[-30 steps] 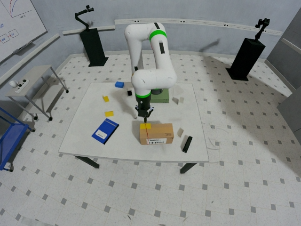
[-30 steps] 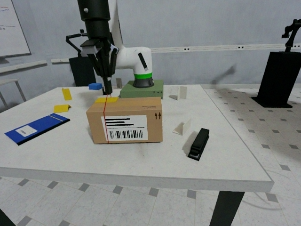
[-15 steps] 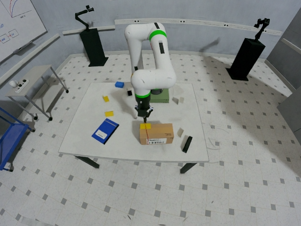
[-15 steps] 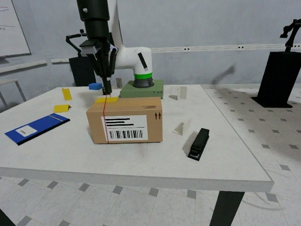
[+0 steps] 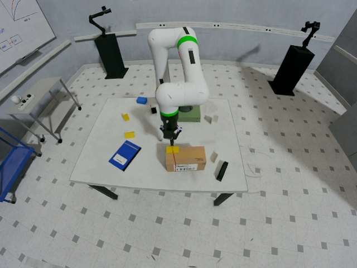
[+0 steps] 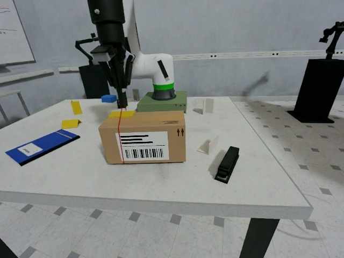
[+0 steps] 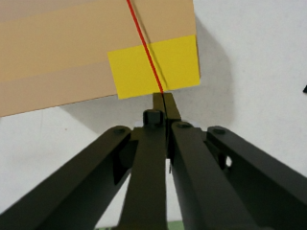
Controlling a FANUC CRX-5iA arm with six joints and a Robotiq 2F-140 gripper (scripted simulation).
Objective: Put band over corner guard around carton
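The yellow corner guard lies 60 mm below my hand and 20 mm ahead of it. Also, from my hand: black block: 350 mm to the left, 170 mm below, 110 mm ahead; brown carton: 110 mm below, 90 mm to the left, 60 mm ahead; white guard: 300 mm to the left, 180 mm below, 10 mm ahead.
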